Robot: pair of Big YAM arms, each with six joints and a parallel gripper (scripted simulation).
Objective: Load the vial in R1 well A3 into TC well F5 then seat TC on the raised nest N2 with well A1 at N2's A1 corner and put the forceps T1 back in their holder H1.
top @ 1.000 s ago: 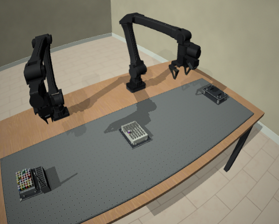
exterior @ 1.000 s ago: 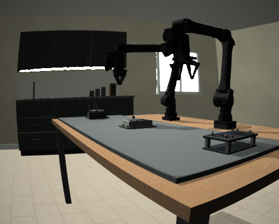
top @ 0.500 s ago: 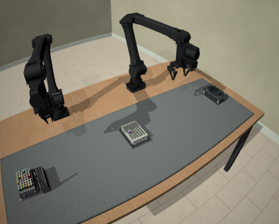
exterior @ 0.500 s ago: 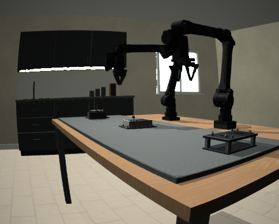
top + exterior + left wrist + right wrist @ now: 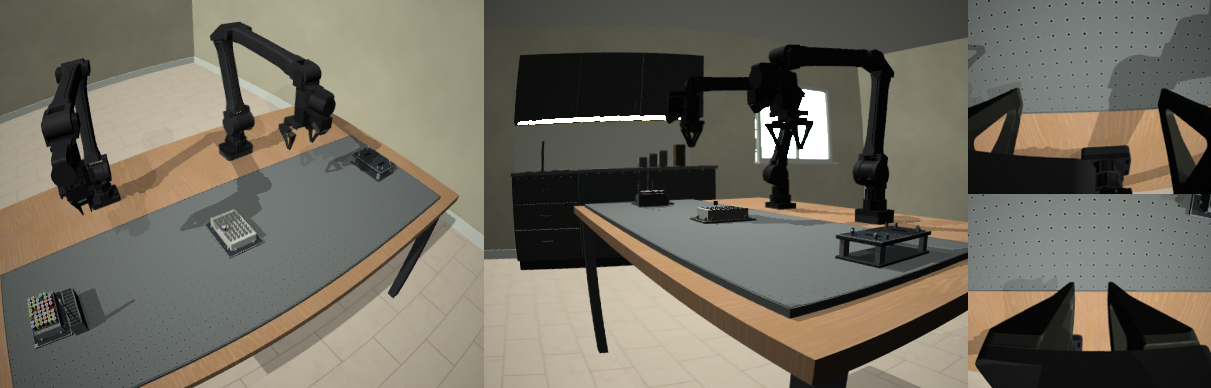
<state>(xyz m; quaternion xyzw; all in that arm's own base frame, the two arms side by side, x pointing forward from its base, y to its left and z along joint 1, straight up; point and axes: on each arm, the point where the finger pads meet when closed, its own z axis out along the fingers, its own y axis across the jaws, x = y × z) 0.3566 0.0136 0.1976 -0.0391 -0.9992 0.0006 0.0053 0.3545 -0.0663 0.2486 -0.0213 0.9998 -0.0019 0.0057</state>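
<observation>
Right now the tube carrier TC is 29 cm to the right of my left hand, 19 cm below it and 6 cm ahead of it. The rest, counted from my left hand: holder H1: 83 cm to the right, 19 cm below, 12 cm ahead.
</observation>
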